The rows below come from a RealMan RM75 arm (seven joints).
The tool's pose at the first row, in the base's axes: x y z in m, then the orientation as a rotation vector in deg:
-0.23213, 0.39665, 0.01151, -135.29, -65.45, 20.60
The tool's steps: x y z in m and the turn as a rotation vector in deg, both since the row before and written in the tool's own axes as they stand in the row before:
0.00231, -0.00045, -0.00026, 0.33, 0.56, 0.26
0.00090, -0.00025, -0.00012, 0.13, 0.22, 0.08
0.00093, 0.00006, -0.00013, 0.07, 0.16, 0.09
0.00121, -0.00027, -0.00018, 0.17, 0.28, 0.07
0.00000, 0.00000, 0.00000, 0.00, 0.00, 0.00
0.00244, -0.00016, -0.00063, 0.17, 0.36, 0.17
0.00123, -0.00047, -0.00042, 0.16, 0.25, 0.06
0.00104, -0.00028, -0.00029, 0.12, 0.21, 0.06
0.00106, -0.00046, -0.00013, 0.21, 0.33, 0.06
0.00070, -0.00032, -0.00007, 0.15, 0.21, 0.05
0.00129, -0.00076, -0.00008, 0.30, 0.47, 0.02
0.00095, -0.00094, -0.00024, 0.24, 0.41, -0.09
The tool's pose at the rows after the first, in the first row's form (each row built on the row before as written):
-0.23089, 0.39863, 0.01192, -135.13, -64.75, 20.17
-0.23044, 0.39943, 0.01214, -135.05, -64.50, 19.99
-0.22976, 0.40008, 0.01220, -135.03, -64.29, 19.86
-0.22910, 0.40111, 0.01248, -134.90, -64.01, 19.63
-0.22910, 0.40111, 0.01248, -134.90, -64.01, 19.63
-0.22740, 0.40288, 0.01307, -134.83, -63.58, 19.34
-0.22674, 0.40394, 0.01367, -134.71, -63.33, 19.14
-0.22613, 0.40479, 0.01406, -134.63, -63.11, 18.96
-0.22569, 0.40581, 0.01442, -134.46, -62.80, 18.68
-0.22542, 0.40649, 0.01466, -134.34, -62.58, 18.52
-0.22504, 0.40785, 0.01516, -134.05, -62.22, 18.10
-0.22492, 0.40898, 0.01590, -133.75, -62.03, 17.69

